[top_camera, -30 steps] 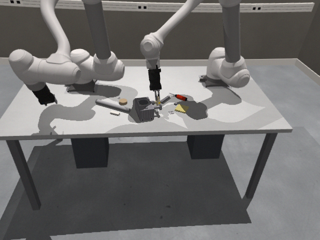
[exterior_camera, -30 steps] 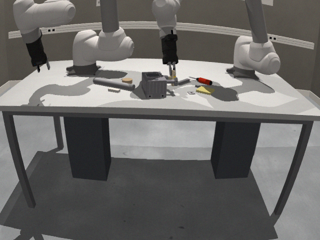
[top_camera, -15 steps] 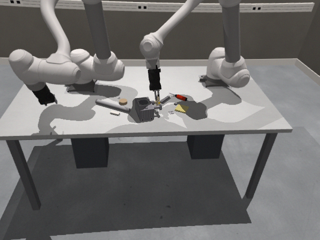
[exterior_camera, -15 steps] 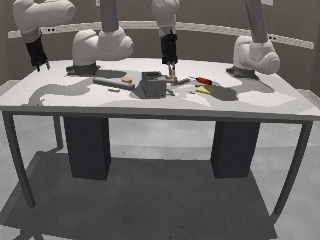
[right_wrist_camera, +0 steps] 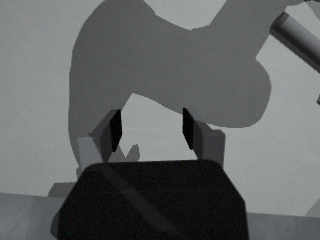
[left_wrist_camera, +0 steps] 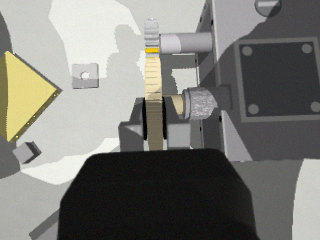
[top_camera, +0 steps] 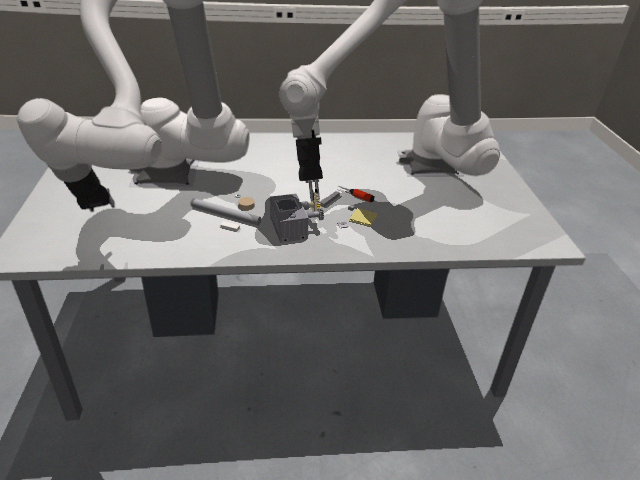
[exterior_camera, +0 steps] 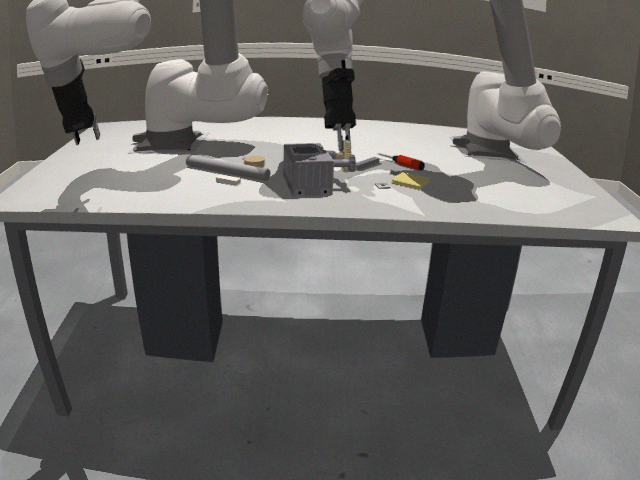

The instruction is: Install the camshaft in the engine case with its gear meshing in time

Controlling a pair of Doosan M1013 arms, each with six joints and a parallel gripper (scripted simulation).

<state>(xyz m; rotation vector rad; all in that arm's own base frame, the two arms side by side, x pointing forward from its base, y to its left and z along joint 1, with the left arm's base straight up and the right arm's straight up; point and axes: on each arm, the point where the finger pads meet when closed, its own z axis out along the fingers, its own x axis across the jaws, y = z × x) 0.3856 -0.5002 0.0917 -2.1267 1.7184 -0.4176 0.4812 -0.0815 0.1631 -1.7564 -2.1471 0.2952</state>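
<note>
My left hand is 7 cm short of the small crank gear, 3 cm above it and 1 cm to the right of it. Also, from my left hand: small grey cube: 14 cm to the left, 9 cm below, 4 cm behind; then grey bar: 10 cm behind, 8 cm below, 7 cm to the left; then small holed plate: 9 cm to the left, 9 cm below, 6 cm ahead.
</note>
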